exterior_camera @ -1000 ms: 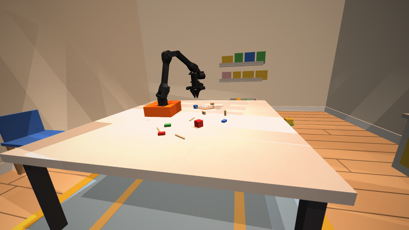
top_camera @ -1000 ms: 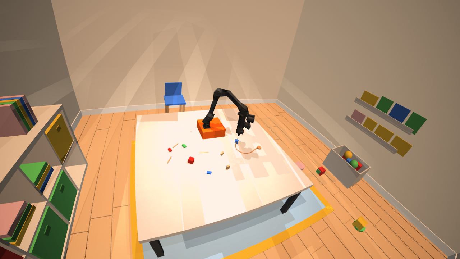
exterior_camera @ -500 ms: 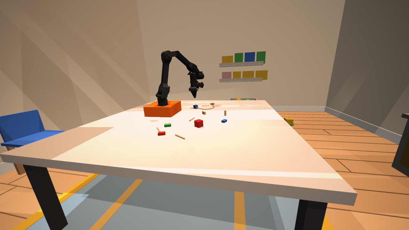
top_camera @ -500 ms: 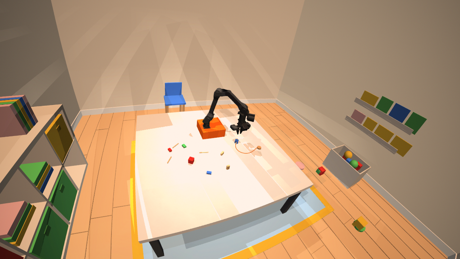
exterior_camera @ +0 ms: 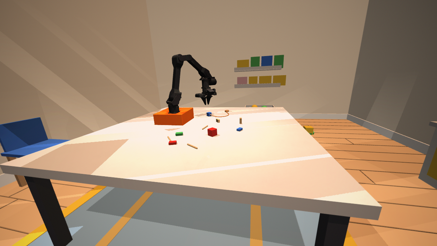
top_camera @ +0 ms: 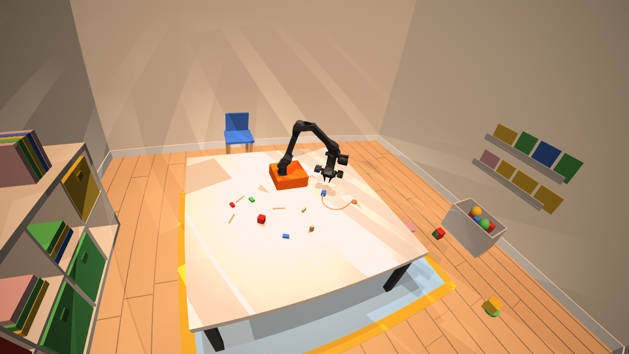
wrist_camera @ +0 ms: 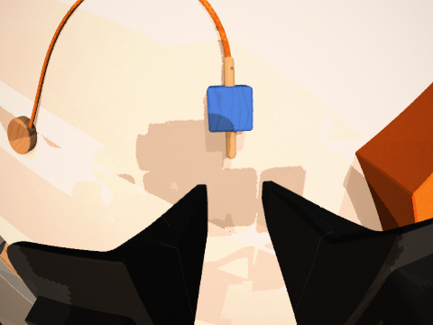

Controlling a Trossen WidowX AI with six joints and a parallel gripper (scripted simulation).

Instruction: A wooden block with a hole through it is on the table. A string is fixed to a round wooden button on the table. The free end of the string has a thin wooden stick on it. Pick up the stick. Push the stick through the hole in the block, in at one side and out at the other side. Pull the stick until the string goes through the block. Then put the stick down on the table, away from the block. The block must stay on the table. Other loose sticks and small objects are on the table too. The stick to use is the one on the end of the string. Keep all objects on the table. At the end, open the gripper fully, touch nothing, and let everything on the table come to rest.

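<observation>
Right now the blue cube is 2 cm ahead of my gripper tip, 2 cm to the right of it and 8 cm below it. From my gripper tip the other things lie so: thin wooden stick 3 cm ahead, 2 cm to the right, 8 cm below; then round wooden button 13 cm ahead, 17 cm to the left, 9 cm below; then flat blue piece 34 cm ahead, 35 cm to the right, 9 cm below.
</observation>
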